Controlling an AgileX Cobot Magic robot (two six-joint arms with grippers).
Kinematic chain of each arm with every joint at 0, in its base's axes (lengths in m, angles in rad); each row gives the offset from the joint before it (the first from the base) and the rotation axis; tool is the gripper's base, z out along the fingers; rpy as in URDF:
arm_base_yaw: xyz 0 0 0.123 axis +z
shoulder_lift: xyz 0 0 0 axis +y
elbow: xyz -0.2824 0 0.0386 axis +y
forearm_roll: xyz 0.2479 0 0.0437 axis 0.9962 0 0.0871
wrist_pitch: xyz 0 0 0 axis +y
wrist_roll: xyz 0.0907 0 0.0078 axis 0.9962 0 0.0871
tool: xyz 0 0 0 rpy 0 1.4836 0
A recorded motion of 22 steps. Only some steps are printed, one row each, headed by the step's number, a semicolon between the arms.
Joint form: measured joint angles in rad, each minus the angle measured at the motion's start. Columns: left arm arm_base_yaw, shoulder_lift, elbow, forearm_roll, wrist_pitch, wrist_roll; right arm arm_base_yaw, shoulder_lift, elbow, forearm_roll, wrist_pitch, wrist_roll.
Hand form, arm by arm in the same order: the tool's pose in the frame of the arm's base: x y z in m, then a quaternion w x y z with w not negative. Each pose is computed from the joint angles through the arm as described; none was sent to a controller.
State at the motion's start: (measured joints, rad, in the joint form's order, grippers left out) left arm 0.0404 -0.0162 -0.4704 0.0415 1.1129 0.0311; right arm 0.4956 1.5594 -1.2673 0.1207 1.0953 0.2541
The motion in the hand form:
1: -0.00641 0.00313 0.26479 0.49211 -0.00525 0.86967 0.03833; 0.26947 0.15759 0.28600 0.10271 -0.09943 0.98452 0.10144
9: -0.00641 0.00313 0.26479 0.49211 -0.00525 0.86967 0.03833; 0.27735 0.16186 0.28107 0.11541 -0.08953 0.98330 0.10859
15: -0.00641 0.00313 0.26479 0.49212 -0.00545 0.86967 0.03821; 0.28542 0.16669 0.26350 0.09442 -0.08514 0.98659 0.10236
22: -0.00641 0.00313 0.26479 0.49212 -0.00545 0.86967 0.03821; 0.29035 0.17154 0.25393 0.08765 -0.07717 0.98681 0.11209
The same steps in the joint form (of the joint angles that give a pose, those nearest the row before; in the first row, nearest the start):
1: 0.0001 0.0000 0.0000 0.0000 0.0000 0.0000; 0.0025 0.0105 0.0000 -0.0003 -0.0068 0.0011
9: 0.0001 0.0000 0.0000 0.0000 0.0000 0.0000; 0.0024 0.0352 -0.0059 0.0033 -0.0556 0.0154
15: 0.0000 0.0000 0.0000 0.0000 0.0000 -0.0004; 0.0024 0.0908 -0.0068 0.0091 -0.0666 0.0189
22: 0.0000 0.0000 0.0000 0.0000 0.0000 -0.0004; 0.0024 0.1221 -0.0068 0.0364 -0.0929 0.0196

